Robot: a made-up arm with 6 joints. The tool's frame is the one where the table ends. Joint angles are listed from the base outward.
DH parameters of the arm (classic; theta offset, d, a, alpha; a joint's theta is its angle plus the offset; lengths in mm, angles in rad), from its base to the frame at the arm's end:
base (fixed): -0.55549 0 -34.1 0
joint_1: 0.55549 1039 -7 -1.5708
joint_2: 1.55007 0 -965.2 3.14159
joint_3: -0.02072 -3 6 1.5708
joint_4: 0 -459 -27 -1.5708
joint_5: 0 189 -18 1.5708
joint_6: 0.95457 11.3 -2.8 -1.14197
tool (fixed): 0.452 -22.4 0 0
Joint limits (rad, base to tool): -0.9..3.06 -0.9..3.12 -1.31..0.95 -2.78..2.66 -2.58..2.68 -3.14..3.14
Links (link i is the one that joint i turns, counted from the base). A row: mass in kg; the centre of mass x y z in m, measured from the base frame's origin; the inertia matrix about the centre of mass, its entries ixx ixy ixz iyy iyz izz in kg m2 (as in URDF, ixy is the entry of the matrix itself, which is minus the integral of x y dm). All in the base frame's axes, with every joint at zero. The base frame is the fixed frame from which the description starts. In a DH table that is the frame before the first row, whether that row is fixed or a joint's. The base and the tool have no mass.
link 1: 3.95; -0.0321 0.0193 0.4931; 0.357 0 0.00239 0.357 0 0.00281
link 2: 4.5; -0.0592 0.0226 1.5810; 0.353 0 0.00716 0.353 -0.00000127 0.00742
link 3: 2.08; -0.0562 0.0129 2.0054; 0.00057 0 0 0.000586 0 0.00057
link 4: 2.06; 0.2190 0.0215 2.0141; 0.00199 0 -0.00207 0.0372 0 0.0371
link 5: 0.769; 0.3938 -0.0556 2.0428; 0.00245 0 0 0.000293 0.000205 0.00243
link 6: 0.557; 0.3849 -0.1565 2.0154; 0.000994 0 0 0.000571 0 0.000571
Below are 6 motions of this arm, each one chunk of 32 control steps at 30 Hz.
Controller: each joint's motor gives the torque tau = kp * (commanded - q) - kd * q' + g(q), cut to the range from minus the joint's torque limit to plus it. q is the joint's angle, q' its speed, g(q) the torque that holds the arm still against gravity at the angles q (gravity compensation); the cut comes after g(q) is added. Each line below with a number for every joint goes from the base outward.
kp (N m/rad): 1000 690 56 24 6.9 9.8
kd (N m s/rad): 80 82 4.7 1.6 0.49 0.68
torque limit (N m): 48 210 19 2.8 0.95 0.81
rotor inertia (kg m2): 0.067 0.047 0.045 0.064 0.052 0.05
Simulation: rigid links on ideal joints. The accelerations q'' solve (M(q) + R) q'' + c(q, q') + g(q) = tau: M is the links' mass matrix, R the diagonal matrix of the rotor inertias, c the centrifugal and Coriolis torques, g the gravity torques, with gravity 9.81 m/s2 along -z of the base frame. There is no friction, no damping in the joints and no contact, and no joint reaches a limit. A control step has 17 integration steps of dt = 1/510 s. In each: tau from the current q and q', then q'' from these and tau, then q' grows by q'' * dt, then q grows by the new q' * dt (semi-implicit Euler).
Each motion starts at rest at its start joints. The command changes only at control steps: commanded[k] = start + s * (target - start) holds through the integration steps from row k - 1 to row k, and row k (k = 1, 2, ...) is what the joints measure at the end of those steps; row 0 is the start. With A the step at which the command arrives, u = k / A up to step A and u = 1 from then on. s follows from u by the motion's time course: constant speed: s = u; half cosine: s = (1 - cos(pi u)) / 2; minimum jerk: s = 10 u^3 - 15 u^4 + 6 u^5; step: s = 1 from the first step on.
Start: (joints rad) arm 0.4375 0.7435 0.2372 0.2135 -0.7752 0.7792
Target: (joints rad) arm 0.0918 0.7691 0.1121 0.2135 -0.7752 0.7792
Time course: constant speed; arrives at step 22
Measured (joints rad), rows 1 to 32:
1: 0.4358 0.7436 0.2368 0.2157 -0.7752 0.7788
2: 0.4307 0.7437 0.2356 0.2207 -0.7753 0.7780
3: 0.4218 0.7441 0.2337 0.2267 -0.7756 0.7769
4: 0.4096 0.7446 0.2311 0.2315 -0.7759 0.7761
5: 0.3949 0.7453 0.2280 0.2337 -0.7763 0.7757
6: 0.3787 0.7463 0.2242 0.2330 -0.7767 0.7759
7: 0.3616 0.7473 0.2196 0.2301 -0.7769 0.7765
8: 0.3444 0.7485 0.2141 0.2259 -0.7770 0.7775
9: 0.3273 0.7498 0.2079 0.2214 -0.7770 0.7785
10: 0.3104 0.7512 0.2010 0.2174 -0.7768 0.7794
11: 0.2939 0.7526 0.1936 0.2143 -0.7765 0.7801
12: 0.2778 0.7541 0.1861 0.2122 -0.7761 0.7805
13: 0.2619 0.7556 0.1785 0.2111 -0.7758 0.7806
14: 0.2462 0.7571 0.1712 0.2108 -0.7756 0.7805
15: 0.2307 0.7585 0.1642 0.2110 -0.7754 0.7803
16: 0.2151 0.7599 0.1576 0.2115 -0.7754 0.7800
17: 0.1996 0.7613 0.1514 0.2121 -0.7754 0.7797
18: 0.1840 0.7626 0.1455 0.2127 -0.7755 0.7794
19: 0.1684 0.7638 0.1400 0.2132 -0.7756 0.7793
20: 0.1527 0.7650 0.1346 0.2135 -0.7757 0.7792
21: 0.1370 0.7661 0.1294 0.2138 -0.7759 0.7792
22: 0.1213 0.7672 0.1242 0.2140 -0.7760 0.7792
23: 0.1072 0.7682 0.1195 0.2120 -0.7760 0.7796
24: 0.0966 0.7691 0.1153 0.2071 -0.7759 0.7806
25: 0.0898 0.7697 0.1117 0.2011 -0.7756 0.7817
26: 0.0862 0.7701 0.1085 0.1964 -0.7752 0.7825
27: 0.0851 0.7704 0.1060 0.1942 -0.7748 0.7829
28: 0.0857 0.7705 0.1043 0.1948 -0.7743 0.7828
29: 0.0870 0.7706 0.1034 0.1976 -0.7740 0.7821
30: 0.0886 0.7706 0.1034 0.2018 -0.7739 0.7812
31: 0.0900 0.7705 0.1042 0.2063 -0.7740 0.7802
32: 0.0912 0.7704 0.1057 0.2104 -0.7742 0.7793

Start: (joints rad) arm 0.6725 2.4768 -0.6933 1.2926 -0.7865 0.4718
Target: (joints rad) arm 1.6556 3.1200 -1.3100 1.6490 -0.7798 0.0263
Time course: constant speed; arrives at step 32
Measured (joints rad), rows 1 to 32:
1: 0.6787 2.4779 -0.6946 1.2925 -0.7859 0.4706
2: 0.6940 2.4817 -0.6989 1.2941 -0.7845 0.4665
3: 0.7161 2.4888 -0.7070 1.2995 -0.7824 0.4590
4: 0.7425 2.4993 -0.7190 1.3091 -0.7802 0.4480
5: 0.7713 2.5129 -0.7345 1.3222 -0.7784 0.4344
6: 0.8013 2.5291 -0.7530 1.3374 -0.7773 0.4191
7: 0.8320 2.5474 -0.7734 1.3533 -0.7772 0.4028
8: 0.8628 2.5672 -0.7952 1.3688 -0.7779 0.3863
9: 0.8936 2.5880 -0.8175 1.3832 -0.7794 0.3700
10: 0.9244 2.6093 -0.8398 1.3963 -0.7814 0.3544
11: 0.9551 2.6308 -0.8616 1.4083 -0.7835 0.3394
12: 0.9858 2.6523 -0.8828 1.4194 -0.7855 0.3249
13: 1.0164 2.6736 -0.9032 1.4299 -0.7871 0.3109
14: 1.0471 2.6947 -0.9229 1.4402 -0.7881 0.2973
15: 1.0777 2.7156 -0.9421 1.4503 -0.7887 0.2838
16: 1.1083 2.7362 -0.9609 1.4605 -0.7887 0.2703
17: 1.1389 2.7566 -0.9795 1.4709 -0.7883 0.2568
18: 1.1695 2.7770 -0.9980 1.4814 -0.7876 0.2433
19: 1.2000 2.7972 -1.0166 1.4920 -0.7867 0.2296
20: 1.2306 2.8173 -1.0354 1.5027 -0.7858 0.2158
21: 1.2612 2.8375 -1.0543 1.5136 -0.7849 0.2019
22: 1.2918 2.8576 -1.0735 1.5244 -0.7841 0.1880
23: 1.3224 2.8777 -1.0928 1.5353 -0.7834 0.1740
24: 1.3529 2.8979 -1.1122 1.5462 -0.7829 0.1600
25: 1.3835 2.9180 -1.1317 1.5571 -0.7826 0.1460
26: 1.4141 2.9381 -1.1513 1.5680 -0.7824 0.1320
27: 1.4447 2.9583 -1.1709 1.5789 -0.7823 0.1180
28: 1.4753 2.9784 -1.1904 1.5899 -0.7822 0.1041
29: 1.5059 2.9986 -1.2099 1.6008 -0.7821 0.0901
30: 1.5365 3.0187 -1.2293 1.6117 -0.7821 0.0762
31: 1.5671 3.0389 -1.2487 1.6226 -0.7820 0.0623
32: 1.5977 3.0590 -1.2680 1.6335 -0.7818 0.0483

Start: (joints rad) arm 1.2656 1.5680 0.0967 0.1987 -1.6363 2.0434
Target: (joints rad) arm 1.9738 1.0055 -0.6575 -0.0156 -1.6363 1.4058
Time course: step
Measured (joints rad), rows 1 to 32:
1: 1.2699 1.5544 0.0574 0.1934 -1.6343 2.0391
2: 1.2826 1.5159 -0.0508 0.1782 -1.6301 2.0271
3: 1.3044 1.4546 -0.2026 0.1451 -1.6276 2.0083
4: 1.3361 1.3747 -0.3589 0.0885 -1.6312 1.9828
5: 1.3786 1.2873 -0.4929 0.0207 -1.6389 1.9467
6: 1.4333 1.2028 -0.5958 -0.0434 -1.6474 1.8959
7: 1.5018 1.1286 -0.6689 -0.0967 -1.6538 1.8282
8: 1.5854 1.0695 -0.7161 -0.1382 -1.6566 1.7426
9: 1.6848 1.0272 -0.7407 -0.1663 -1.6556 1.6400
10: 1.7922 1.0009 -0.7450 -0.1726 -1.6517 1.5326
11: 1.8900 0.9875 -0.7330 -0.1446 -1.6461 1.4383
12: 1.9749 0.9832 -0.7089 -0.0962 -1.6399 1.3620
13: 2.0464 0.9847 -0.6773 -0.0432 -1.6337 1.3040
14: 2.1048 0.9891 -0.6434 0.0045 -1.6282 1.2645
15: 2.1506 0.9946 -0.6123 0.0419 -1.6237 1.2434
16: 2.1847 0.9999 -0.5880 0.0688 -1.6203 1.2406
17: 2.2075 1.0043 -0.5726 0.0856 -1.6182 1.2562
18: 2.2195 1.0074 -0.5663 0.0916 -1.6172 1.2883
19: 2.2207 1.0093 -0.5679 0.0880 -1.6174 1.3273
20: 2.2112 1.0102 -0.5758 0.0783 -1.6187 1.3643
21: 2.1907 1.0105 -0.5877 0.0657 -1.6210 1.3937
22: 2.1588 1.0104 -0.6008 0.0529 -1.6239 1.4134
23: 2.1156 1.0103 -0.6128 0.0414 -1.6271 1.4235
24: 2.0664 1.0104 -0.6216 0.0277 -1.6304 1.4265
25: 2.0221 1.0106 -0.6280 0.0072 -1.6333 1.4255
26: 1.9882 1.0106 -0.6341 -0.0163 -1.6358 1.4229
27: 1.9656 1.0104 -0.6415 -0.0368 -1.6377 1.4198
28: 1.9539 1.0098 -0.6502 -0.0514 -1.6392 1.4169
29: 1.9508 1.0090 -0.6595 -0.0585 -1.6403 1.4143
30: 1.9532 1.0081 -0.6678 -0.0583 -1.6411 1.4119
31: 1.9581 1.0072 -0.6740 -0.0527 -1.6416 1.4097
32: 1.9636 1.0064 -0.6774 -0.0440 -1.6417 1.4078

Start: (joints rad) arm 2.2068 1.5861 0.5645 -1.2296 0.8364 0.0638
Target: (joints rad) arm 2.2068 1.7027 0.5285 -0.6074 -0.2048 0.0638
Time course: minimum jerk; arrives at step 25
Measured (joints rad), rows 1 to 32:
1: 2.2068 1.5861 0.5645 -1.2296 0.8364 0.0638
2: 2.2068 1.5861 0.5645 -1.2291 0.8360 0.0638
3: 2.2068 1.5863 0.5645 -1.2275 0.8345 0.0638
4: 2.2069 1.5866 0.5646 -1.2237 0.8306 0.0637
5: 2.2070 1.5873 0.5647 -1.2163 0.8225 0.0636
6: 2.2071 1.5884 0.5649 -1.2042 0.8084 0.0635
7: 2.2072 1.5903 0.5651 -1.1865 0.7865 0.0633
8: 2.2074 1.5928 0.5652 -1.1628 0.7551 0.0630
9: 2.2075 1.5963 0.5651 -1.1331 0.7134 0.0628
10: 2.2076 1.6007 0.5647 -1.0977 0.6610 0.0626
11: 2.2076 1.6060 0.5640 -1.0575 0.5984 0.0624
12: 2.2075 1.6122 0.5627 -1.0135 0.5266 0.0623
13: 2.2074 1.6193 0.5609 -0.9667 0.4473 0.0624
14: 2.2072 1.6270 0.5585 -0.9186 0.3627 0.0625
15: 2.2070 1.6353 0.5556 -0.8705 0.2753 0.0627
16: 2.2067 1.6439 0.5523 -0.8238 0.1878 0.0630
17: 2.2065 1.6526 0.5486 -0.7796 0.1029 0.0634
18: 2.2063 1.6613 0.5447 -0.7391 0.0232 0.0638
19: 2.2061 1.6696 0.5407 -0.7031 -0.0492 0.0642
20: 2.2060 1.6774 0.5367 -0.6726 -0.1122 0.0646
21: 2.2060 1.6845 0.5327 -0.6478 -0.1646 0.0648
22: 2.2061 1.6907 0.5290 -0.6291 -0.2054 0.0650
23: 2.2061 1.6960 0.5255 -0.6162 -0.2343 0.0651
24: 2.2063 1.7002 0.5223 -0.6087 -0.2518 0.0651
25: 2.2064 1.7034 0.5197 -0.6056 -0.2589 0.0651
26: 2.2065 1.7057 0.5176 -0.6057 -0.2576 0.0650
27: 2.2066 1.7071 0.5161 -0.6074 -0.2501 0.0650
28: 2.2067 1.7078 0.5153 -0.6095 -0.2390 0.0649
29: 2.2067 1.7080 0.5152 -0.6114 -0.2266 0.0648
30: 2.2068 1.7078 0.5158 -0.6125 -0.2147 0.0647
31: 2.2068 1.7073 0.5170 -0.6128 -0.2046 0.0646
32: 2.2068 1.7067 0.5187 -0.6123 -0.1972 0.0645

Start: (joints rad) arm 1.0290 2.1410 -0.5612 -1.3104 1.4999 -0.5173
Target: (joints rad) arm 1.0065 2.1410 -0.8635 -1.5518 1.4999 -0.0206
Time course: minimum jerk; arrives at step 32
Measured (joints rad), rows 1 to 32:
1: 1.0290 2.1410 -0.5612 -1.3104 1.4999 -0.5173
2: 1.0290 2.1410 -0.5612 -1.3105 1.4999 -0.5172
3: 1.0290 2.1410 -0.5614 -1.3107 1.4999 -0.5167
4: 1.0289 2.1410 -0.5619 -1.3114 1.4999 -0.5155
5: 1.0288 2.1410 -0.5628 -1.3127 1.4999 -0.5131
6: 1.0285 2.1411 -0.5645 -1.3148 1.4999 -0.5088
7: 1.0282 2.1411 -0.5673 -1.3181 1.4998 -0.5024
8: 1.0278 2.1412 -0.5714 -1.3227 1.4998 -0.4932
9: 1.0272 2.1413 -0.5772 -1.3287 1.4998 -0.4811
10: 1.0265 2.1414 -0.5846 -1.3361 1.4998 -0.4659
11: 1.0257 2.1415 -0.5940 -1.3450 1.4998 -0.4477
12: 1.0248 2.1416 -0.6053 -1.3553 1.4999 -0.4265
13: 1.0238 2.1417 -0.6185 -1.3668 1.5000 -0.4027
14: 1.0227 2.1417 -0.6333 -1.3794 1.5000 -0.3767
15: 1.0215 2.1418 -0.6497 -1.3930 1.5002 -0.3489
16: 1.0202 2.1419 -0.6674 -1.4072 1.5003 -0.3197
17: 1.0189 2.1419 -0.6860 -1.4218 1.5004 -0.2896
18: 1.0176 2.1419 -0.7052 -1.4366 1.5005 -0.2591
19: 1.0163 2.1418 -0.7247 -1.4513 1.5006 -0.2288
20: 1.0150 2.1418 -0.7440 -1.4657 1.5006 -0.1992
21: 1.0138 2.1416 -0.7629 -1.4796 1.5006 -0.1706
22: 1.0126 2.1415 -0.7810 -1.4926 1.5006 -0.1436
23: 1.0115 2.1413 -0.7980 -1.5047 1.5005 -0.1185
24: 1.0105 2.1411 -0.8137 -1.5156 1.5004 -0.0956
25: 1.0096 2.1409 -0.8278 -1.5253 1.5002 -0.0754
26: 1.0088 2.1407 -0.8402 -1.5336 1.5000 -0.0579
27: 1.0081 2.1404 -0.8506 -1.5405 1.4999 -0.0434
28: 1.0076 2.1402 -0.8591 -1.5459 1.4997 -0.0319
29: 1.0072 2.1401 -0.8657 -1.5499 1.4995 -0.0233
30: 1.0069 2.1399 -0.8703 -1.5526 1.4994 -0.0175
31: 1.0067 2.1399 -0.8731 -1.5541 1.4993 -0.0142
32: 1.0065 2.1398 -0.8744 -1.5547 1.4992 -0.0130

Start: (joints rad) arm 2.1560 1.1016 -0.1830 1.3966 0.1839 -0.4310
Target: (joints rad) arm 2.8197 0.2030 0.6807 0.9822 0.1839 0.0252
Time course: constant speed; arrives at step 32
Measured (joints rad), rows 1 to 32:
1: 2.1578 1.1002 -0.1825 1.3922 0.1841 -0.4293
2: 2.1637 1.0956 -0.1800 1.3808 0.1849 -0.4240
3: 2.1743 1.0868 -0.1739 1.3643 0.1861 -0.4148
4: 2.1894 1.0735 -0.1629 1.3462 0.1876 -0.4023
5: 2.2082 1.0560 -0.1460 1.3294 0.1889 -0.3874
6: 2.2296 1.0349 -0.1230 1.3155 0.1898 -0.3713
7: 2.2527 1.0108 -0.0945 1.3047 0.1899 -0.3549
8: 2.2765 0.9843 -0.0613 1.2962 0.1892 -0.3387
9: 2.3004 0.9563 -0.0247 1.2890 0.1877 -0.3231
10: 2.3239 0.9270 0.0137 1.2818 0.1855 -0.3081
11: 2.3468 0.8970 0.0528 1.2738 0.1830 -0.2936
12: 2.3691 0.8666 0.0913 1.2645 0.1805 -0.2795
13: 2.3908 0.8360 0.1284 1.2536 0.1782 -0.2655
14: 2.4119 0.8054 0.1635 1.2415 0.1765 -0.2515
15: 2.4328 0.7750 0.1965 1.2284 0.1753 -0.2375
16: 2.4534 0.7447 0.2273 1.2148 0.1748 -0.2234
17: 2.4739 0.7148 0.2562 1.2010 0.1749 -0.2092
18: 2.4945 0.6853 0.2835 1.1874 0.1754 -0.1950
19: 2.5151 0.6562 0.3094 1.1740 0.1763 -0.1808
20: 2.5357 0.6274 0.3344 1.1610 0.1772 -0.1667
21: 2.5565 0.5990 0.3587 1.1484 0.1782 -0.1526
22: 2.5772 0.5708 0.3827 1.1361 0.1790 -0.1385
23: 2.5980 0.5429 0.4066 1.1239 0.1796 -0.1246
24: 2.6188 0.5151 0.4305 1.1117 0.1799 -0.1106
25: 2.6396 0.4875 0.4547 1.0996 0.1800 -0.0966
26: 2.6604 0.4599 0.4791 1.0873 0.1800 -0.0826
27: 2.6811 0.4323 0.5039 1.0750 0.1798 -0.0686
28: 2.7018 0.4046 0.5291 1.0625 0.1795 -0.0545
29: 2.7225 0.3769 0.5546 1.0500 0.1791 -0.0404
30: 2.7432 0.3491 0.5805 1.0375 0.1788 -0.0263
31: 2.7639 0.3212 0.6067 1.0250 0.1785 -0.0121
32: 2.7845 0.2932 0.6332 1.0124 0.1783 0.0021

